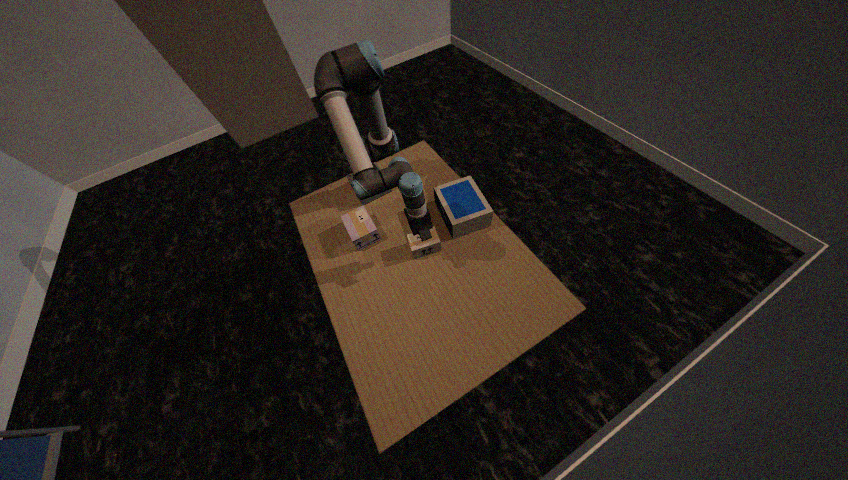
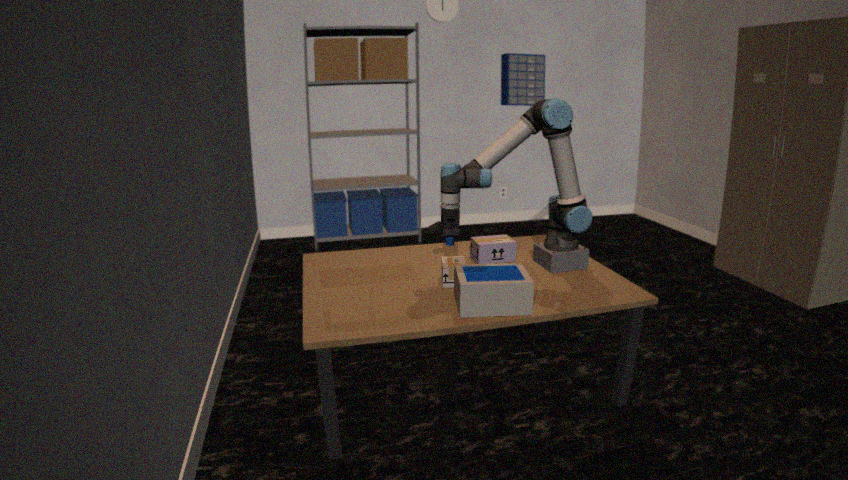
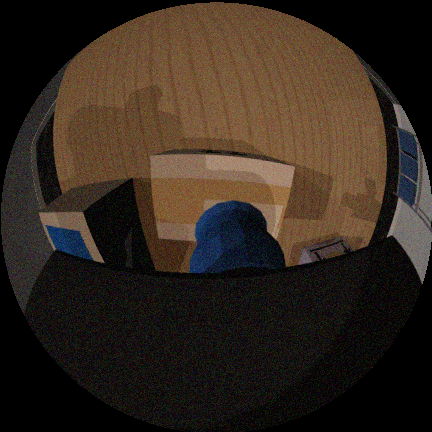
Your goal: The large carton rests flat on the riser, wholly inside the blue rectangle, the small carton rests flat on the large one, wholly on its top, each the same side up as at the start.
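Note:
The small tan carton [image 1: 424,243] [image 2: 451,271] [image 3: 221,189] lies flat on the table [image 1: 444,334] [image 2: 367,298], just left of the riser [image 1: 472,225] [image 2: 495,298] [image 3: 60,219]. The riser's top bears the blue rectangle [image 1: 462,200] [image 2: 493,273] [image 3: 68,241], with nothing on it. The large lilac carton [image 1: 358,227] [image 2: 494,249] [image 3: 326,250] stands flat on the table farther back, near the arm's base. My suction cup [image 2: 449,241] [image 3: 231,229] hangs straight above the small carton with a small gap and carries nothing.
The arm's base block [image 2: 561,256] stands on the table's back corner behind the riser. A shelf rack [image 2: 307,149] with boxes and blue bins stands at the back wall. A tall cabinet [image 2: 785,161] stands at the right.

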